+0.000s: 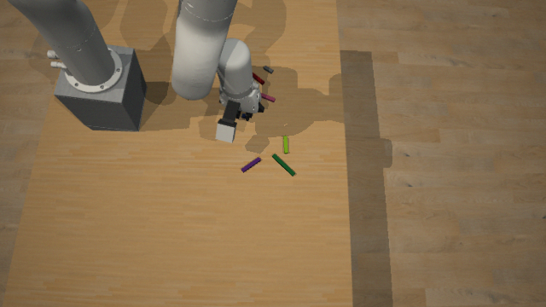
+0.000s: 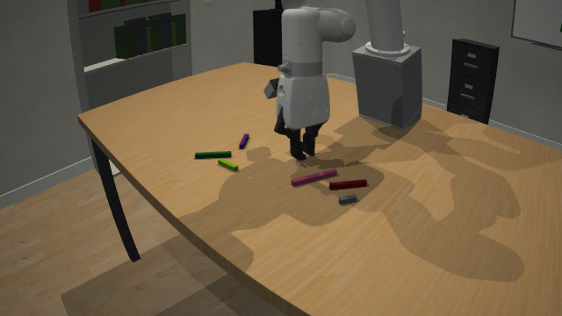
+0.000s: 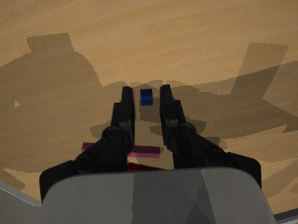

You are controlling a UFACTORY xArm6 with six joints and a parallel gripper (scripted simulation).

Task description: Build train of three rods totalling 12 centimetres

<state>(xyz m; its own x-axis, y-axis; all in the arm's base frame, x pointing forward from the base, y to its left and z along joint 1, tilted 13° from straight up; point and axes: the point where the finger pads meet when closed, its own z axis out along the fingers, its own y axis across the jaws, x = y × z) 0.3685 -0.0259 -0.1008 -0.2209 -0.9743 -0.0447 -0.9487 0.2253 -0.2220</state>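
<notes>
Now: hand 2 cm above the blue rod. The rest, counted from my hand: purple rod 15 cm to the right, 3 cm ahead, 2 cm below; pink rod 7 cm to the left, 5 cm ahead, 2 cm below; red rod 13 cm to the left, 3 cm ahead, 2 cm below.
</notes>
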